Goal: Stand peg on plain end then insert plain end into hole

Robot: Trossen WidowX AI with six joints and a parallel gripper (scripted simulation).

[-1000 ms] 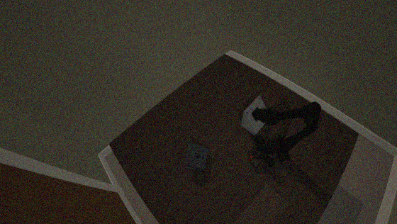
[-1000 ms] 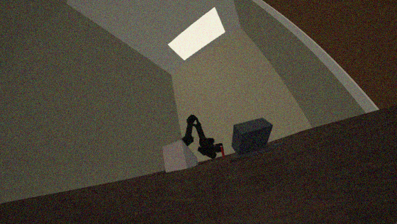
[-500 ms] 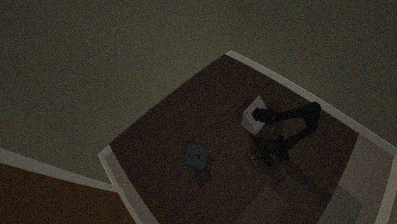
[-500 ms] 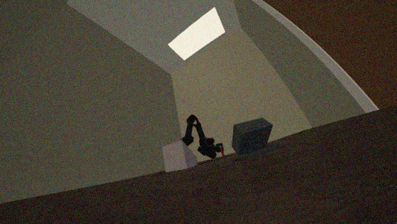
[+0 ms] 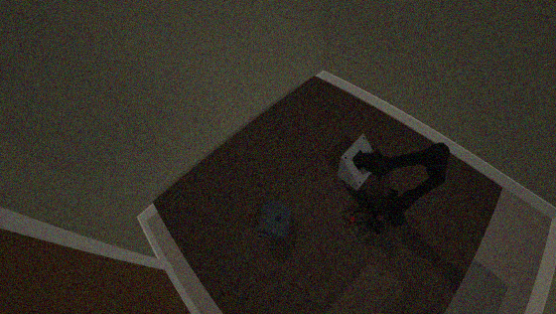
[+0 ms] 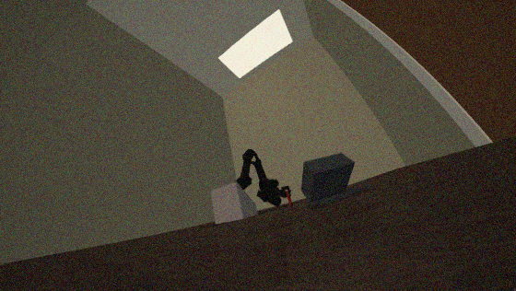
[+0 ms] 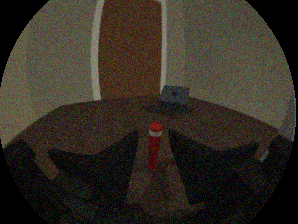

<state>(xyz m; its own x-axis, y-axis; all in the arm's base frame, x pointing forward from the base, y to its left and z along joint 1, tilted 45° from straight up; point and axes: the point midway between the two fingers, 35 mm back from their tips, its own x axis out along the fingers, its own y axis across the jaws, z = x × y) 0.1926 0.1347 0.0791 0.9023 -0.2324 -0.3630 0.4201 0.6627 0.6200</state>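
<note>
Now: gripper tip 10 mm above the red peg. Also, from my gripper tip: blue-grey sloped panel: 230 mm to the right, 210 mm ahead, 10 mm below.
</note>
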